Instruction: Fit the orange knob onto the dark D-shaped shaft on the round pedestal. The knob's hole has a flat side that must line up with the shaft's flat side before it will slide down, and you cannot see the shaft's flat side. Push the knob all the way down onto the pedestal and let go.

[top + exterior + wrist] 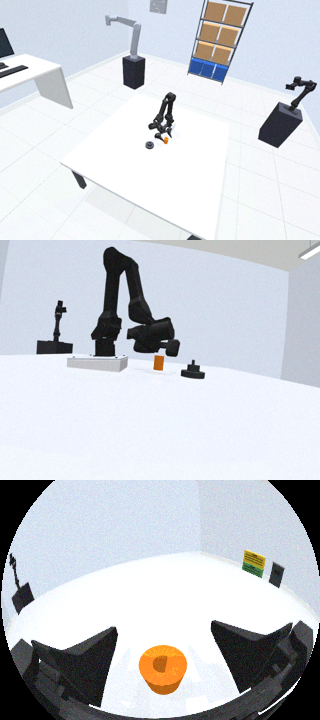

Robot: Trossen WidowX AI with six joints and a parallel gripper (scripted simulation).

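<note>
Right now my gripper tip is 40 mm above the orange knob, 20 mm to the left of it and 10 mm past it. From my gripper tip the other things lie so: round dark pedestal (120 mm to the right, 120 mm ahead, 40 mm below).
</note>
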